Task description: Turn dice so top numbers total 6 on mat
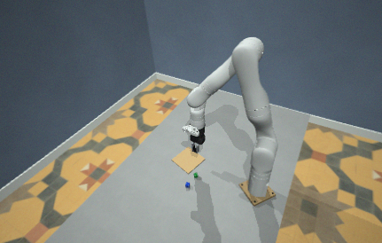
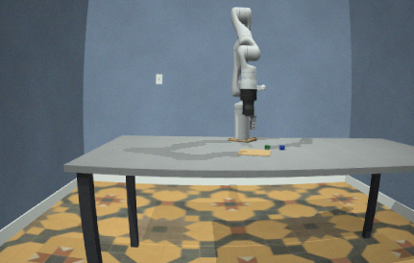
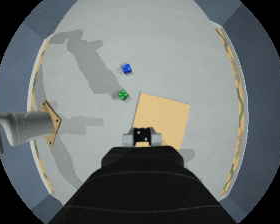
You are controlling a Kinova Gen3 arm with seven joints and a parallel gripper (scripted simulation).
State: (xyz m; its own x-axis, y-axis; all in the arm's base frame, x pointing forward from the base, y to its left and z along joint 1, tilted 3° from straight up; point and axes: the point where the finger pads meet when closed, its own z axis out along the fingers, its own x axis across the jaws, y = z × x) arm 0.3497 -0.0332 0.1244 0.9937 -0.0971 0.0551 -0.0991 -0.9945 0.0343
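Now: hand 12 cm above the tan mat and 5 cm short of it. The rest, counted from my hand: black die 1 cm below; blue die 16 cm to the left, 11 cm below, 2 cm behind; green die 11 cm below, 9 cm to the left, 4 cm behind.
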